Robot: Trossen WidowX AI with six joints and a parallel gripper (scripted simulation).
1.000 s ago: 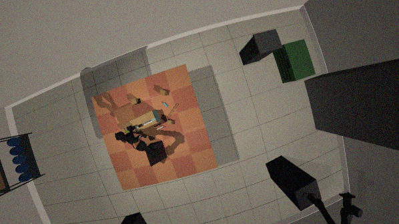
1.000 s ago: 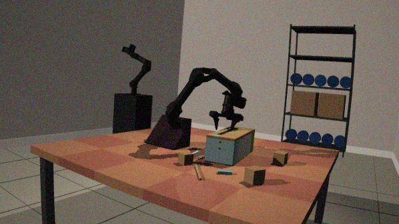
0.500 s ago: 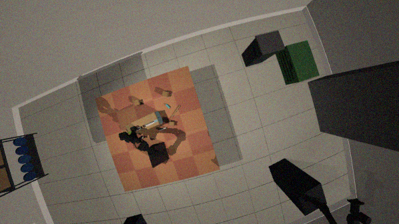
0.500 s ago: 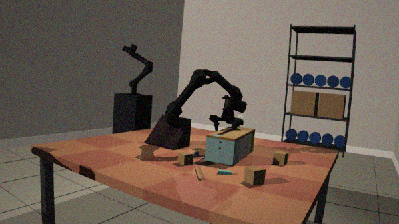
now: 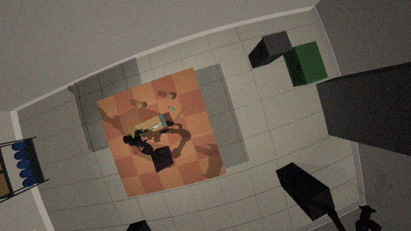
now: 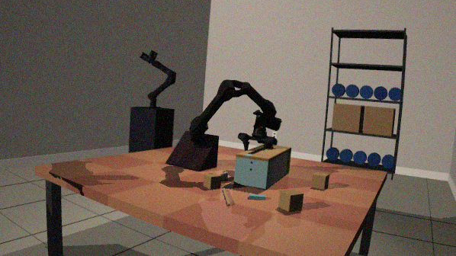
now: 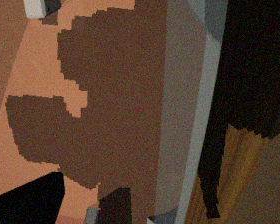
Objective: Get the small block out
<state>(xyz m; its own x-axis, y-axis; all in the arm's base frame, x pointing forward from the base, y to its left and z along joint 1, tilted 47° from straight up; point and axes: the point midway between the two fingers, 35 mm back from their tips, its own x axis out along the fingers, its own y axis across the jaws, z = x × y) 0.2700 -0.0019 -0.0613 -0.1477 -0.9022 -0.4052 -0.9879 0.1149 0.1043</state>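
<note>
Now: the box 5 cm to the right of my gripper tip, 4 cm ahead of it and 2 cm below it. Round my gripper tip: wooden stick (43 cm to the right, 8 cm below, 5 cm ahead).
</note>
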